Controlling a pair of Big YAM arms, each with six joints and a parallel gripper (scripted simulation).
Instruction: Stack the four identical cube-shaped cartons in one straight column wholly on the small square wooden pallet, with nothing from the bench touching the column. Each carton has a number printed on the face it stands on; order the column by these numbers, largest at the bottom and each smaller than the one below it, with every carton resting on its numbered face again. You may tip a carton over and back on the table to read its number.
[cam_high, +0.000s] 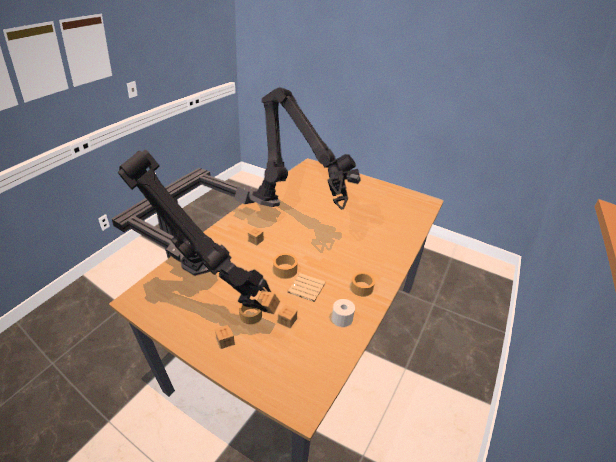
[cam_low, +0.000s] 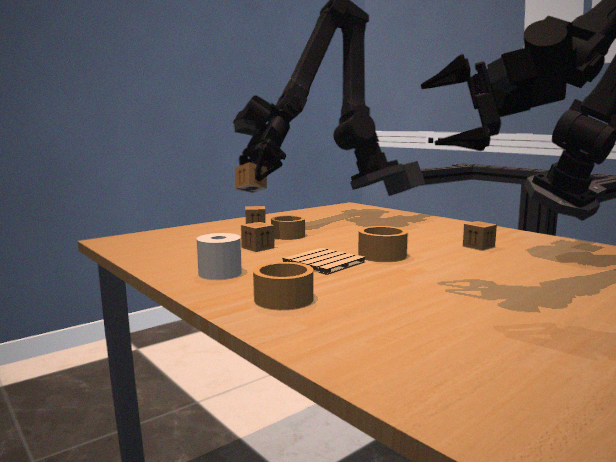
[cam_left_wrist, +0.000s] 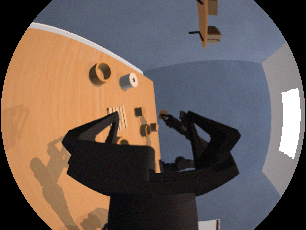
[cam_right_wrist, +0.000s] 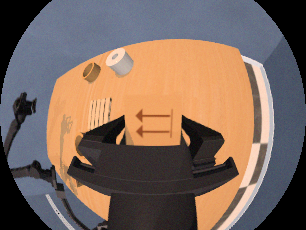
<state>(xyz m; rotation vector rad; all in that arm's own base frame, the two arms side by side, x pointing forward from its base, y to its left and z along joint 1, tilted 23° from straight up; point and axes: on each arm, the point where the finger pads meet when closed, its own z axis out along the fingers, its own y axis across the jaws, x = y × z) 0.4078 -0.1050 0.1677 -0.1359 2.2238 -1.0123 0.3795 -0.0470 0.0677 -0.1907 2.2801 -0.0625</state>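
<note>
The wooden pallet is 20 mm ahead of my right hand, 260 mm to the left of it and 140 mm below it. From my right hand the other things lie so: brown carton (right at my right hand).
</note>
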